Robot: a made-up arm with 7 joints.
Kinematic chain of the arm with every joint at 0, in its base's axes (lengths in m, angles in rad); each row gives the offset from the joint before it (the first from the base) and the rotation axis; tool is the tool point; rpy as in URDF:
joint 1: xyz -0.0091 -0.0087 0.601 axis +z
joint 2: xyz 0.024 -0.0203 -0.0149 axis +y
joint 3: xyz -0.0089 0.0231 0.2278 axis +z
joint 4: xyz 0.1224 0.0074 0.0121 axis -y
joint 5: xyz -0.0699 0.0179 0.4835 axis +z
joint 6: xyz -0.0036 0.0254 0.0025 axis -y
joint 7: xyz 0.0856 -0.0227 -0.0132 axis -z
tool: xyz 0.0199 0.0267 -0.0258 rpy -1.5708 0 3.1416
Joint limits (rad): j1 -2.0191..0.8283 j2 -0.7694..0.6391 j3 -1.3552..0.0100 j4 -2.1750..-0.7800 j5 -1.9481..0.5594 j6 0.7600..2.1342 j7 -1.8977..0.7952
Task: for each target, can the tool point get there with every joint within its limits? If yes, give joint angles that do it. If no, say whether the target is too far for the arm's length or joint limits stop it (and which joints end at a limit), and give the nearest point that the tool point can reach.
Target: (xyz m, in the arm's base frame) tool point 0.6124 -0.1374 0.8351
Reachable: yes | joints -0.1403 -0.2926 -0.1056 -1.8970 -0.5498 1.3678 -0.3652
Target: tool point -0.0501 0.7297 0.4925
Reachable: no: joint limits stop it (at a limit: joint 1, joint 3, joint 4, joint 5, joint 6) | nearest point 0.2909 0.4842 0.4831 | short by 0.420 m
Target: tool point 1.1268 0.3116 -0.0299
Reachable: no: too far | nearest point 0.7024 0.1919 0.3244 | short by 0.566 m
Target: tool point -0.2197 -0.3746 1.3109
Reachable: yes | joints -1.2367 -0.3603 -0.6728 -1.0374 -0.1217 1.9119 -0.5623
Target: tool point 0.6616 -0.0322 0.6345
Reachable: yes | joints 0.6059 0.2011 -0.7923 -1.7762 0.3016 1.0487 -1.1842
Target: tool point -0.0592 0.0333 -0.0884
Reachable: no: joint limits stop it (at a limit: joint 1, joint 2, joint 3, joint 4, joint 6, joint 7) | nearest point 0.2280 0.3087 0.1877 | short by 0.484 m
